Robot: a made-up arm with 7 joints. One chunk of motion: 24 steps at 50 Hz.
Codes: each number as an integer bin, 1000 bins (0 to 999) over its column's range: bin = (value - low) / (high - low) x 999, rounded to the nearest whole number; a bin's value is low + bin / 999 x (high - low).
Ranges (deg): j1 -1..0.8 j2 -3.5..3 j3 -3.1..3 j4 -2.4..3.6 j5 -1.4..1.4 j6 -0.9..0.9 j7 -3..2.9
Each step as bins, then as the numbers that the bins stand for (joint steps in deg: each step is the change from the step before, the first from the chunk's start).
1 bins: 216 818 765 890 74 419 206
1 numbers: -0.611 1.822 1.571 2.945 -1.193 -0.145 -1.783
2 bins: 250 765 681 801 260 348 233
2 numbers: -0.550 1.477 1.058 2.411 -0.671 -0.273 -1.624
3 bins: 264 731 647 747 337 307 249
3 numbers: -0.524 1.256 0.851 2.086 -0.455 -0.347 -1.529
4 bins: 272 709 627 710 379 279 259
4 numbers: -0.510 1.113 0.729 1.864 -0.338 -0.397 -1.470
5 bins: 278 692 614 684 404 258 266
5 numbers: -0.499 1.003 0.649 1.708 -0.268 -0.435 -1.429
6 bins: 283 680 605 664 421 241 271
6 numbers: -0.490 0.924 0.594 1.588 -0.220 -0.466 -1.399
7 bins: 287 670 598 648 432 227 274
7 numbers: -0.483 0.859 0.551 1.492 -0.189 -0.491 -1.382
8 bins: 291 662 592 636 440 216 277
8 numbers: -0.476 0.807 0.515 1.420 -0.167 -0.511 -1.364
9 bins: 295 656 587 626 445 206 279
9 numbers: -0.468 0.768 0.484 1.360 -0.153 -0.529 -1.352
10 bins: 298 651 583 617 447 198 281
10 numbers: -0.463 0.736 0.460 1.306 -0.147 -0.543 -1.340
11 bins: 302 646 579 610 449 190 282
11 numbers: -0.456 0.703 0.435 1.264 -0.142 -0.558 -1.335
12 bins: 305 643 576 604 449 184 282
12 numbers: -0.450 0.684 0.417 1.228 -0.142 -0.568 -1.335
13 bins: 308 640 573 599 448 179 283
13 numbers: -0.445 0.664 0.399 1.198 -0.144 -0.577 -1.329
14 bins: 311 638 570 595 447 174 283
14 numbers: -0.440 0.651 0.380 1.174 -0.147 -0.586 -1.329
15 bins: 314 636 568 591 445 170 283
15 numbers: -0.434 0.638 0.368 1.150 -0.153 -0.594 -1.329
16 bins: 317 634 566 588 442 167 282
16 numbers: -0.429 0.625 0.356 1.132 -0.161 -0.599 -1.335
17 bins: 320 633 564 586 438 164 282
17 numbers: -0.423 0.619 0.344 1.120 -0.172 -0.605 -1.335
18 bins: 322 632 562 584 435 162 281
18 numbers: -0.420 0.612 0.332 1.108 -0.181 -0.608 -1.340
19 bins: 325 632 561 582 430 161 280
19 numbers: -0.414 0.612 0.326 1.095 -0.195 -0.610 -1.346
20 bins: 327 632 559 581 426 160 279
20 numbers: -0.411 0.612 0.313 1.089 -0.206 -0.612 -1.352
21 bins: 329 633 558 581 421 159 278
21 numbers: -0.407 0.619 0.307 1.089 -0.220 -0.614 -1.358
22 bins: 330 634 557 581 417 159 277
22 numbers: -0.405 0.625 0.301 1.089 -0.231 -0.614 -1.364
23 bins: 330 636 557 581 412 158 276
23 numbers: -0.405 0.638 0.301 1.089 -0.245 -0.615 -1.370
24 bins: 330 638 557 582 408 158 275
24 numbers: -0.405 0.651 0.301 1.095 -0.256 -0.615 -1.376
